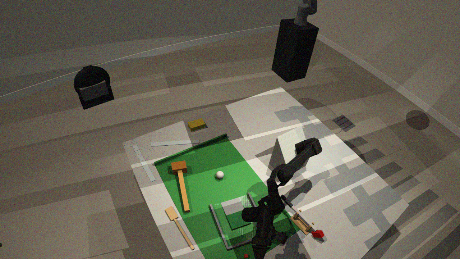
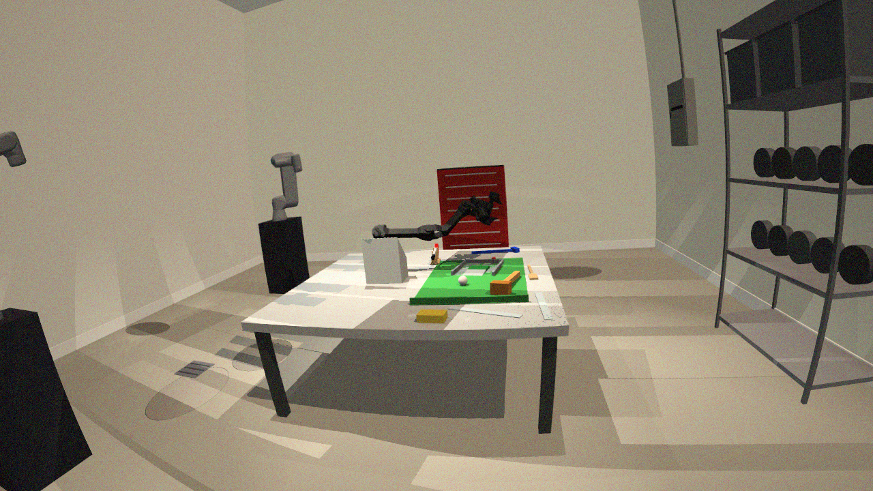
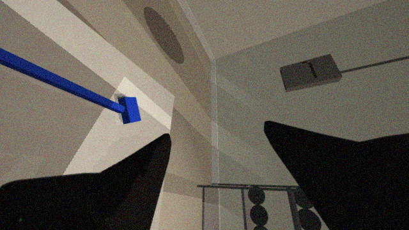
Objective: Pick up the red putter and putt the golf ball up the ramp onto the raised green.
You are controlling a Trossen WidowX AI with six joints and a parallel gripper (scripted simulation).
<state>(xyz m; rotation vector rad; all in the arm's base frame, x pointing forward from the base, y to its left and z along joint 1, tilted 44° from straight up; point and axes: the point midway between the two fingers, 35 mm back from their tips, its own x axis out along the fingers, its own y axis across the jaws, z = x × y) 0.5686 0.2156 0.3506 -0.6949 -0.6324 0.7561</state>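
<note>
Now: gripper tip 38 cm past the red putter, 20 cm above it and 11 cm to the left of it. From my gripper tip the other things lie so: blue putter 25 cm below, 10 cm to the left, 4 cm behind; then wooden spatula 39 cm to the right, 26 cm below, 17 cm ahead; then green mat 43 cm to the right, 26 cm below, 10 cm behind.
</note>
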